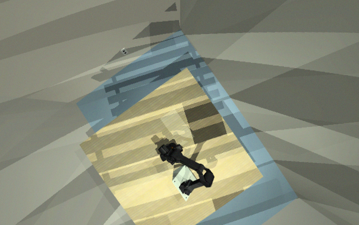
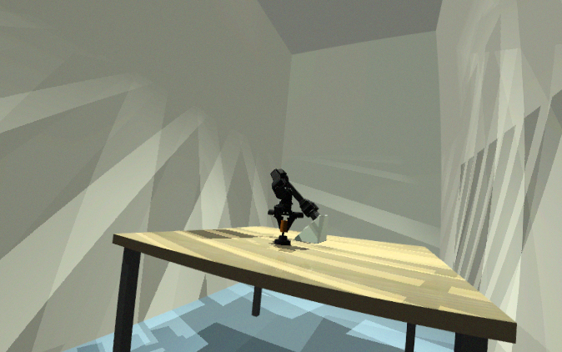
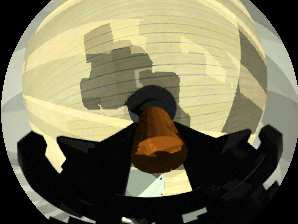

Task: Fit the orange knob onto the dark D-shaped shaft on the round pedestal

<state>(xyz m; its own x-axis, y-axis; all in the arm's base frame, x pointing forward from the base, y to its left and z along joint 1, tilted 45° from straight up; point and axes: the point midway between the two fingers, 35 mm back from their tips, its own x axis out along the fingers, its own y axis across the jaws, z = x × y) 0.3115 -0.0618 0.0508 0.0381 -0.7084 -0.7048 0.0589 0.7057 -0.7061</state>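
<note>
The orange knob lies 20 mm above my gripper tip. From my gripper tip the other things lie so: dark round pedestal: 40 mm below.
</note>
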